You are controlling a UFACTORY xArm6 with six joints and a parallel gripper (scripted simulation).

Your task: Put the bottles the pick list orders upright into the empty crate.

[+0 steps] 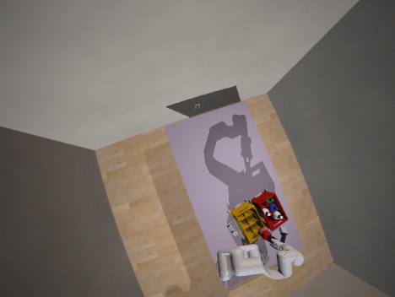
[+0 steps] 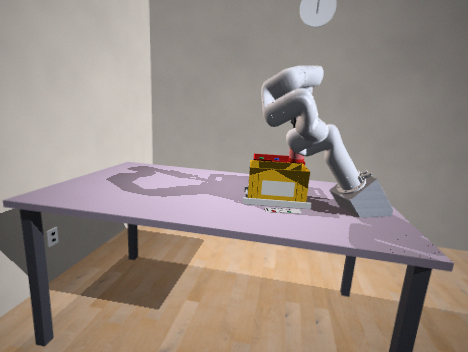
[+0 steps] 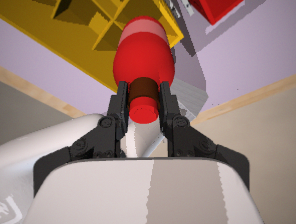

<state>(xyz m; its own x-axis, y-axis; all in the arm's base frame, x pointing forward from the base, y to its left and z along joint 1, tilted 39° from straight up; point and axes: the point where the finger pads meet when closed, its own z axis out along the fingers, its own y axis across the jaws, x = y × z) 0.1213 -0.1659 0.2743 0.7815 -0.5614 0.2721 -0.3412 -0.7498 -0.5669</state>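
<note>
The yellow crate is 250 mm below my hand, 70 mm to the left of it and 70 mm ahead of it. Also, from my hand: red crate (250 mm below, 140 mm to the right, 130 mm ahead); then blue-label bottle (250 mm below, 190 mm to the right, 150 mm ahead); then white bottle (250 mm below, 220 mm to the right, 70 mm ahead).
</note>
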